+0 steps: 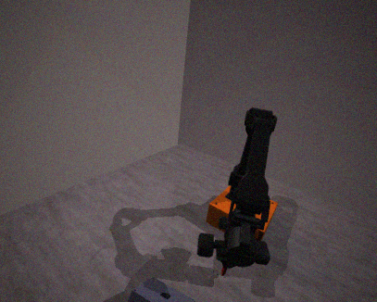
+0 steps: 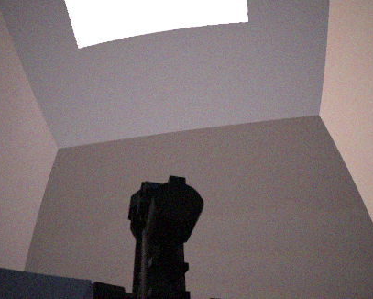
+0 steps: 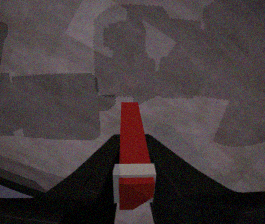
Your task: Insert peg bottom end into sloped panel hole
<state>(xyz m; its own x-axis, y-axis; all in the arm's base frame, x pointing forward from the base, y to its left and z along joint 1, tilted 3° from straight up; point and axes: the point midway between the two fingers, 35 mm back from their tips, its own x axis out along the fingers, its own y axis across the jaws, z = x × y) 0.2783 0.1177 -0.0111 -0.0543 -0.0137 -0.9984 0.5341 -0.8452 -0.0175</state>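
The grey-blue panel lies 19 cm ahead of my gripper tip, 7 cm to the right of it and 2 cm below it. From my gripper tip the other things lie so: red peg 2 cm above.
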